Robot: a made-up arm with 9 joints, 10 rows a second.
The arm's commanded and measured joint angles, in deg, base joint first. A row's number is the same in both.
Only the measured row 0 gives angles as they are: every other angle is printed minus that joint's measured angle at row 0.
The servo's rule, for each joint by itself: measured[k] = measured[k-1] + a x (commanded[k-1-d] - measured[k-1]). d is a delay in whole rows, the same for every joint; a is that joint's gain. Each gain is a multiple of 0.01, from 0.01 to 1. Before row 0 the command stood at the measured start. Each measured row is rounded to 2 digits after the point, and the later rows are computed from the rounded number. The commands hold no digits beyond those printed.
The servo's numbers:
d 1
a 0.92 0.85 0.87 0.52 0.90 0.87 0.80 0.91 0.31
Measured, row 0: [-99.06 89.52 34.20 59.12 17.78 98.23 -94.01 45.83 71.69]
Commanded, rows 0 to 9: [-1.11 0.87 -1.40 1.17 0.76 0.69 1.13 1.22 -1.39]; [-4.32 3.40 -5.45 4.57 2.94 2.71 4.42 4.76 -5.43]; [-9.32 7.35 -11.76 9.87 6.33 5.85 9.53 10.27 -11.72]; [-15.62 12.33 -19.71 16.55 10.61 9.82 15.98 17.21 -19.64]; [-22.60 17.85 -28.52 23.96 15.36 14.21 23.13 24.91 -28.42]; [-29.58 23.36 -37.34 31.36 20.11 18.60 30.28 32.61 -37.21]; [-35.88 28.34 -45.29 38.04 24.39 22.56 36.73 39.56 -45.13]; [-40.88 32.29 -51.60 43.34 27.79 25.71 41.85 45.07 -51.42]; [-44.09 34.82 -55.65 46.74 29.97 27.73 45.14 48.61 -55.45]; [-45.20 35.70 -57.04 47.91 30.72 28.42 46.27 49.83 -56.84]
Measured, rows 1 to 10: [0.00 0.00 0.00 0.00 0.00 0.00 0.00 0.00 0.00]; [-1.02 0.74 -1.22 0.61 0.68 0.60 0.90 1.11 -0.43]; [-4.06 3.00 -4.90 2.67 2.71 2.44 3.72 4.43 -1.98]; [-8.90 6.70 -10.87 6.41 5.97 5.41 8.37 9.74 -5.00]; [-15.08 11.49 -18.56 11.68 10.15 9.25 14.46 16.54 -9.54]; [-22.00 16.90 -27.23 18.07 14.84 13.57 21.40 24.16 -15.39]; [-28.97 22.39 -36.03 24.98 19.58 17.95 28.50 31.85 -22.15]; [-35.33 27.45 -44.09 31.77 23.91 21.96 35.08 38.87 -29.27]; [-40.44 31.56 -50.62 37.79 27.40 25.22 40.50 44.51 -36.14]; [-43.80 34.33 -55.00 42.44 29.71 27.40 44.21 48.24 -42.13]
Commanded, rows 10 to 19: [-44.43 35.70 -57.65 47.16 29.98 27.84 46.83 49.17 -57.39]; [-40.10 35.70 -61.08 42.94 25.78 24.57 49.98 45.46 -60.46]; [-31.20 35.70 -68.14 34.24 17.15 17.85 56.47 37.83 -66.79]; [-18.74 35.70 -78.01 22.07 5.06 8.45 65.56 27.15 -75.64]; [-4.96 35.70 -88.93 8.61 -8.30 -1.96 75.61 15.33 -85.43]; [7.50 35.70 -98.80 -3.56 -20.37 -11.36 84.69 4.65 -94.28]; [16.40 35.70 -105.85 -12.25 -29.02 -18.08 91.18 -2.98 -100.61]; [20.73 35.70 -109.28 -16.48 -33.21 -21.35 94.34 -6.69 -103.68]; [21.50 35.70 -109.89 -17.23 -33.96 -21.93 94.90 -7.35 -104.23]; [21.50 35.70 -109.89 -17.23 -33.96 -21.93 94.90 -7.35 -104.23]
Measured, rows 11 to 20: [-45.09 35.49 -56.77 45.28 30.62 28.29 45.86 49.69 -46.69]; [-44.48 35.67 -57.54 46.26 30.04 27.90 46.64 49.22 -50.01]; [-40.45 35.70 -60.62 44.53 26.21 25.00 49.31 45.80 -53.25]; [-31.94 35.70 -67.16 39.18 18.06 18.78 55.04 38.55 -57.45]; [-19.80 35.70 -76.60 30.28 6.36 9.79 63.46 28.18 -63.09]; [-6.15 35.70 -87.33 19.01 -6.83 -0.43 73.18 16.49 -70.02]; [6.41 35.70 -97.31 7.27 -19.02 -9.94 82.39 5.72 -77.54]; [15.60 35.70 -104.74 -2.88 -28.02 -17.02 89.42 -2.20 -84.69]; [20.32 35.70 -108.69 -9.95 -32.69 -20.79 93.36 -6.29 -90.58]; [21.41 35.70 -109.73 -13.74 -33.83 -21.78 94.59 -7.25 -94.81]
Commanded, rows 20 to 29: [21.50 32.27 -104.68 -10.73 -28.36 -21.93 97.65 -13.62 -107.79]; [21.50 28.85 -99.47 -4.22 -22.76 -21.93 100.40 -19.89 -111.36]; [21.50 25.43 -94.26 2.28 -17.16 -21.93 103.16 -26.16 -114.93]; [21.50 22.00 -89.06 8.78 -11.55 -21.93 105.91 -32.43 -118.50]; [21.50 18.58 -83.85 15.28 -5.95 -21.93 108.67 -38.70 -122.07]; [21.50 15.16 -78.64 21.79 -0.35 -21.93 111.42 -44.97 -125.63]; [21.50 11.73 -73.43 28.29 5.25 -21.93 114.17 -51.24 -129.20]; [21.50 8.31 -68.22 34.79 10.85 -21.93 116.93 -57.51 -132.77]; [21.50 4.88 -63.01 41.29 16.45 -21.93 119.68 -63.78 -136.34]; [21.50 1.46 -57.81 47.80 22.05 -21.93 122.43 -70.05 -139.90]
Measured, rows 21 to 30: [21.49 35.70 -109.87 -15.55 -33.95 -21.91 94.84 -7.34 -97.73]; [21.50 32.78 -105.35 -13.04 -28.92 -21.93 97.09 -13.05 -100.85]; [21.50 29.44 -100.23 -8.45 -23.38 -21.93 99.74 -19.27 -104.11]; [21.50 26.03 -95.04 -2.87 -17.78 -21.93 102.48 -25.54 -107.46]; [21.50 22.60 -89.84 3.19 -12.17 -21.93 105.22 -31.81 -110.88]; [21.50 19.18 -84.63 9.48 -6.57 -21.93 107.98 -38.08 -114.35]; [21.50 15.76 -79.42 15.88 -0.97 -21.93 110.73 -44.35 -117.85]; [21.50 12.33 -74.21 22.33 4.63 -21.93 113.48 -50.62 -121.37]; [21.50 8.91 -69.00 28.81 10.23 -21.93 116.24 -56.89 -124.90]; [21.50 5.48 -63.79 35.30 15.83 -21.93 118.99 -63.16 -128.45]
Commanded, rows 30 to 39: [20.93 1.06 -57.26 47.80 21.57 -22.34 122.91 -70.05 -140.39]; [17.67 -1.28 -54.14 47.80 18.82 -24.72 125.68 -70.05 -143.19]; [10.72 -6.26 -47.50 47.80 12.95 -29.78 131.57 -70.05 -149.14]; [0.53 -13.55 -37.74 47.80 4.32 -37.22 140.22 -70.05 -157.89]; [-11.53 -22.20 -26.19 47.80 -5.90 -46.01 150.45 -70.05 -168.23]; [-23.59 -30.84 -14.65 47.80 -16.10 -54.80 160.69 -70.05 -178.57]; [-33.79 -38.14 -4.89 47.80 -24.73 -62.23 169.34 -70.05 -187.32]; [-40.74 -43.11 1.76 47.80 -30.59 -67.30 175.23 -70.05 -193.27]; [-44.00 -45.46 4.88 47.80 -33.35 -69.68 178.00 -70.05 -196.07]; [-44.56 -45.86 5.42 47.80 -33.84 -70.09 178.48 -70.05 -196.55]
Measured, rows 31 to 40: [21.50 2.06 -58.59 41.80 21.43 -21.93 121.74 -69.43 -132.00]; [20.98 1.21 -57.43 44.92 21.56 -22.29 122.68 -69.99 -134.60]; [17.93 -0.91 -54.57 46.42 19.09 -24.40 125.08 -70.04 -137.26]; [11.30 -5.46 -48.42 47.14 13.56 -29.08 130.27 -70.05 -140.94]; [1.39 -12.34 -39.13 47.48 5.24 -36.16 138.23 -70.05 -146.19]; [-10.50 -20.72 -27.87 47.65 -4.79 -44.73 148.01 -70.05 -153.02]; [-22.54 -29.32 -16.37 47.73 -14.97 -53.49 158.15 -70.05 -160.94]; [-32.89 -36.82 -6.38 47.77 -23.75 -61.09 167.10 -70.05 -169.12]; [-40.11 -42.17 0.70 47.79 -29.91 -66.49 173.60 -70.05 -176.61]; [-43.69 -44.97 4.34 47.80 -33.01 -69.27 177.12 -70.05 -182.64]
